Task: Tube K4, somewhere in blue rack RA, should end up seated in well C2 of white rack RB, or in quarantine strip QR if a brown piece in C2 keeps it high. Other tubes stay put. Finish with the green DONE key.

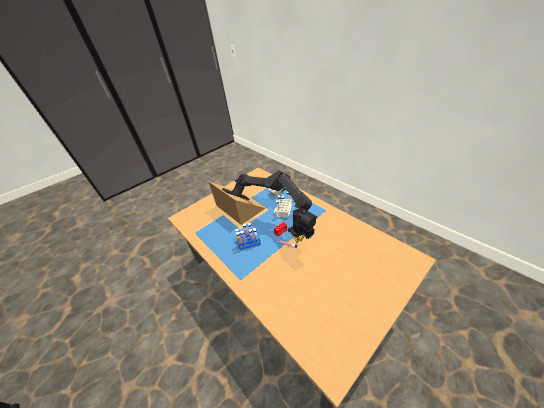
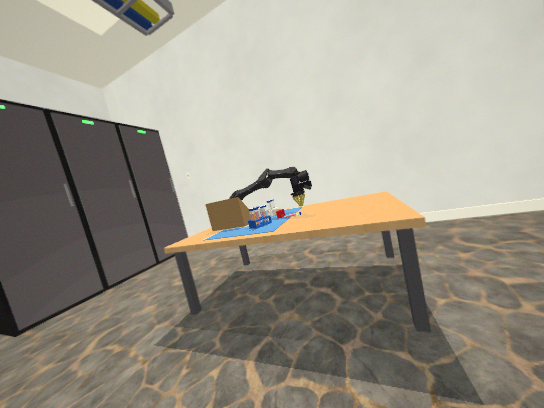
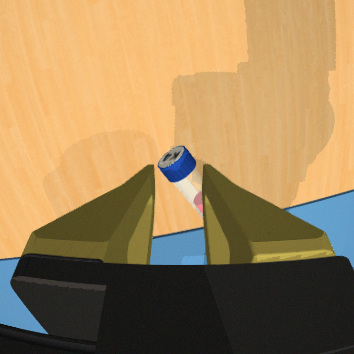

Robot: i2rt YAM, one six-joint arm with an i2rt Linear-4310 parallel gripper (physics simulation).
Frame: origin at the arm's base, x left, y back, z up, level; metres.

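Seen in the pictures: gripper, fingertip midpoint: (image 1: 298, 242) (image 2: 301, 206) (image 3: 178, 175); arm's base, origin of the base link: (image 1: 235, 194) (image 2: 232, 209).
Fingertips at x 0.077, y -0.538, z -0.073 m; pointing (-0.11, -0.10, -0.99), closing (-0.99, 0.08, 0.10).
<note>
Pixels of each thing's top centre, then the offset from my fingertips to it. Level surfaces: height alone.
- Tube K4, middle of its top: (image 3: 222, 228) (image 1: 287, 242) (image 2: 292, 213) dx -0.029, dy +0.066, dz -0.036 m
- blue mat, its level: dz -0.056 m
- Blue rack RA, middle of its top: (image 1: 247, 236) (image 2: 259, 218) dx -0.190, dy +0.235, dz -0.006 m
- White rack RB, middle of its top: (image 1: 283, 205) (image 2: 272, 208) dx +0.142, dy +0.307, dz -0.006 m
- red block, middle of its top: (image 1: 280, 226) (image 2: 280, 210) dx +0.004, dy +0.170, dz -0.006 m
- wooden table, its level: dz -0.059 m
Tube K4 (image 1: 287, 243) (image 2: 293, 214) (image 3: 176, 162), with a blue cap and pink contents, lies on its side on the table at the edge of the blue mat (image 1: 219, 241) (image 3: 175, 246). My gripper (image 1: 299, 239) (image 2: 299, 202) (image 3: 178, 175) hangs above it, fingers narrow with nothing between them; the tube lies below, not held. Blue rack RA (image 1: 248, 242) (image 2: 259, 223) holds several tubes on the mat to the left. White rack RB (image 1: 283, 210) (image 2: 271, 210) stands further back on the mat. I cannot make out well C2, a green key or a quarantine strip.
A red block (image 1: 280, 228) (image 2: 280, 213) sits between the racks, close to the gripper. A cardboard box (image 1: 235, 204) (image 2: 227, 214) stands at the back left by the arm's base. The wooden table (image 1: 351, 281) stretches to the right.
</note>
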